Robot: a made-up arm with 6 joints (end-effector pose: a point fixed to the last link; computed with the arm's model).
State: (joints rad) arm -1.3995 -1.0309 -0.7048 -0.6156 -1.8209 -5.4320
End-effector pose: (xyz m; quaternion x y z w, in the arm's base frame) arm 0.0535 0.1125 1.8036 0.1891 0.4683 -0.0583 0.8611
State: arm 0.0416 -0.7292 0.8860 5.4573 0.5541 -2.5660
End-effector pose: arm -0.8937 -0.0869 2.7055 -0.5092 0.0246 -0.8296 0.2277
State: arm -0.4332 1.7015 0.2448 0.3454 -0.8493 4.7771
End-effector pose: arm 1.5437 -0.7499 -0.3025 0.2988 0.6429 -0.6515 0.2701
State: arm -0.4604 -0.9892 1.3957 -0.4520 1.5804 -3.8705
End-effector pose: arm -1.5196 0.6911 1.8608 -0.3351 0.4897 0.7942 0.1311
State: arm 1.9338 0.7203 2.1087 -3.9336 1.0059 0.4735
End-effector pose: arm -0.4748 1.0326 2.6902 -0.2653 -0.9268 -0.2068 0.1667
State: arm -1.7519 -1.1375 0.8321 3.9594 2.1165 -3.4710
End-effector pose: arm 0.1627 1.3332 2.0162 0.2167 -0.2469 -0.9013 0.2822
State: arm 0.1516 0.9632 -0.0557 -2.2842 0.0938 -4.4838
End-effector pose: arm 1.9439 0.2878 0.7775 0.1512 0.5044 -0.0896 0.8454
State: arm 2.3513 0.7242 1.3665 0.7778 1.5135 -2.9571
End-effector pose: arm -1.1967 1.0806 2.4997 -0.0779 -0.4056 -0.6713 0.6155
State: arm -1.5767 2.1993 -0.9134 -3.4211 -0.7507 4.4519
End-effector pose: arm -0.0261 -0.3245 -0.2645 0.3823 0.7583 0.1302 0.5117
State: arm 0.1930 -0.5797 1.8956 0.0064 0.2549 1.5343
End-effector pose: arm -1.3519 -0.2640 2.2937 -0.0744 -0.7132 -0.6643 0.2110
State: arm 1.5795 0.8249 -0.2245 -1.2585 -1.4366 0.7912
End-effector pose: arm -0.1363 1.7480 0.9753 -0.1660 0.7738 0.6099 0.0421
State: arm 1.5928 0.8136 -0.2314 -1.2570 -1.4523 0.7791
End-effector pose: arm -0.1596 1.7380 0.9900 -0.1707 0.7760 0.6064 0.0316
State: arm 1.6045 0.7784 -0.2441 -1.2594 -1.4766 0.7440
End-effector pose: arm -0.1797 1.7183 1.0380 -0.1719 0.7807 0.6004 0.0210
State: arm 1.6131 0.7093 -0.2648 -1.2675 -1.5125 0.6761
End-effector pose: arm -0.1936 1.6813 1.1313 -0.1687 0.7887 0.5911 0.0103
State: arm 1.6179 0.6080 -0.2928 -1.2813 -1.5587 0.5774
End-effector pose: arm -0.1996 1.6202 1.2631 0.1627 -0.7991 -0.5788 0.0010
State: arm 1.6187 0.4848 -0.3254 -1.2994 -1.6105 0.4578
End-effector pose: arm -0.1972 1.5324 1.4133 0.1561 -0.8104 -0.5645 0.0126
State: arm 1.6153 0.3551 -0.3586 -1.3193 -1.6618 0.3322
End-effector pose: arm -0.1874 1.4245 1.5575 0.1510 -0.8210 -0.5501 0.0233
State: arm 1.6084 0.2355 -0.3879 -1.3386 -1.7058 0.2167
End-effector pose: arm -0.1733 1.3127 1.6766 0.1475 -0.8295 -0.5378 0.0314
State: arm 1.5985 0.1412 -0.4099 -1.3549 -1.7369 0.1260
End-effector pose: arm -0.1575 1.2177 1.7605 0.1441 -0.8355 -0.5291 0.0353
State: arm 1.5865 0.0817 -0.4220 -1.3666 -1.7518 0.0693
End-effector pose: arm -0.1419 1.1562 1.8096 0.1387 -0.8389 -0.5251 0.0345
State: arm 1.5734 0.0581 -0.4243 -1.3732 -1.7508 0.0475
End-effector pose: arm -0.1268 1.1337 1.8298 0.1308 -0.8401 -0.5256 0.0294
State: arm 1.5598 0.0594 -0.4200 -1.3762 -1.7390 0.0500
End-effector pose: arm -0.1117 1.1391 1.8318 0.1210 -0.8397 -0.5290 0.0215
